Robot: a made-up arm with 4 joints.
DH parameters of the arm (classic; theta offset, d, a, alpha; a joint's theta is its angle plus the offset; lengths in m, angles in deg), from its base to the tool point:
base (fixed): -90 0.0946 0 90
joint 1: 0 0.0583 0.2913 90
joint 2: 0 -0.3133 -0.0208 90
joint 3: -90 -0.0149 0.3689 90
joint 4: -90 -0.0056 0.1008 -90
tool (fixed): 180 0.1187 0 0
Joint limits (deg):
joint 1: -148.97..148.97
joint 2: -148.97..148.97
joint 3: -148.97..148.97
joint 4: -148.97..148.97
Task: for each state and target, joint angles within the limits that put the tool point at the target. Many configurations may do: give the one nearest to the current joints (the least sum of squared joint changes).
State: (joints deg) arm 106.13 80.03 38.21 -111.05
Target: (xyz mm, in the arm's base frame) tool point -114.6 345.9 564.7
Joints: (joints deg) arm 64.30 74.79 17.71 -133.41
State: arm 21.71 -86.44 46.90 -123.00
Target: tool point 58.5 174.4 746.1
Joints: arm 54.16 -84.77 34.24 -95.44
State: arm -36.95 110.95 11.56 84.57
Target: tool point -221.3 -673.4 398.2
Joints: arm -37.41 124.18 19.07 134.17
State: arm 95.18 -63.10 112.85 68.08
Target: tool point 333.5 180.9 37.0
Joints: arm 121.11 -112.67 104.43 76.52
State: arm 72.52 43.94 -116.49 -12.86
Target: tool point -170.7 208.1 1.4
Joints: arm 69.99 5.04 -110.44 -20.98
